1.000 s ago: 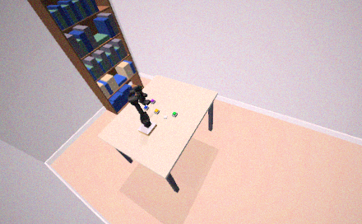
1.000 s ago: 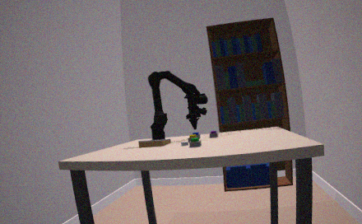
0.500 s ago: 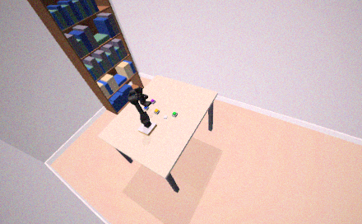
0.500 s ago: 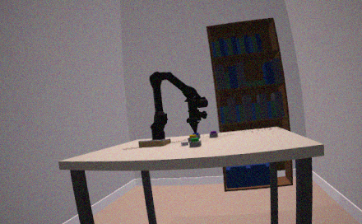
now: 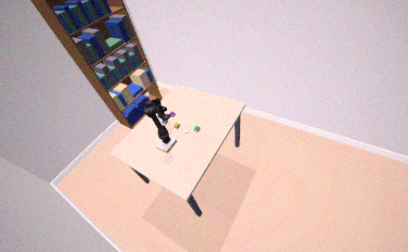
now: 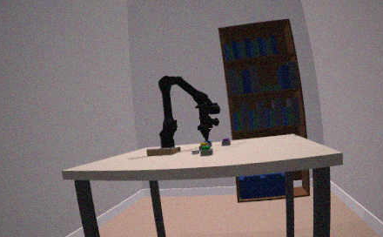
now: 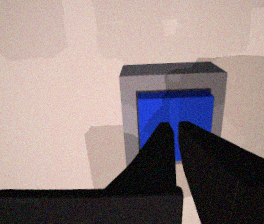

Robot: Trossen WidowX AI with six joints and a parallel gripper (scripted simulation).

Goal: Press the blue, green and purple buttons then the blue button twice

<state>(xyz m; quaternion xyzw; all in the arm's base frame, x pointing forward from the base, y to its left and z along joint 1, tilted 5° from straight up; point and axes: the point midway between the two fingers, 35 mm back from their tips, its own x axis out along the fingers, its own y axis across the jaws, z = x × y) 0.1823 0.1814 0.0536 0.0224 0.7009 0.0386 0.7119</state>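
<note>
The blue button lies 10 mm below my gripper tip. Also, from my gripper tip: purple button (120 mm ahead, 10 mm to the right); then small white block (280 mm to the right, 20 mm below); then green button (70 mm ahead, 350 mm to the right).
</note>
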